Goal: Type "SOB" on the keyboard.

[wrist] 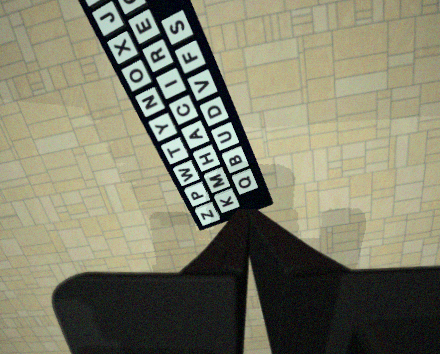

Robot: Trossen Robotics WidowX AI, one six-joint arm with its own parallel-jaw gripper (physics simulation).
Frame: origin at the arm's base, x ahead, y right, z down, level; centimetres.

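Seen in the pictures: gripper, fingertip midpoint: (246, 218).
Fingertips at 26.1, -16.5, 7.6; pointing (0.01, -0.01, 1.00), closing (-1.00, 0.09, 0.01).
Note:
A point is followed by its place in that frame, as x, y, z.
A black keyboard (261, 199) {23.8, -20.1, 17.3} with pale lettered keys runs from the top left to the centre of the wrist view, its top end cut off. The S key (177, 27) {31.1, -7.4, 16.8} is near the top of the right-hand row. The O key (136, 76) {34.1, -10.7, 16.8} is in the left-hand row. The B key (235, 160) {26.4, -16.6, 16.8} is near the close end, beside the Q key (244, 182) {25.5, -18.4, 16.8}. My gripper (246, 218) {26.1, -16.5, 7.6} is shut and empty. Its tips appear over the keyboard's near edge, close to the K and Q keys; their height above it is hard to tell.
The keyboard lies on a tan surface (350, 125) {17.0, -13.3, 18.5} with a block-like tile pattern. Soft shadows of the gripper fall on this surface around the keyboard's near end. Several other lettered keys, such as the Z key (207, 215) {28.4, -21.7, 16.8} and the K key (226, 201) {26.9, -20.3, 16.8}, lie near the fingertips.

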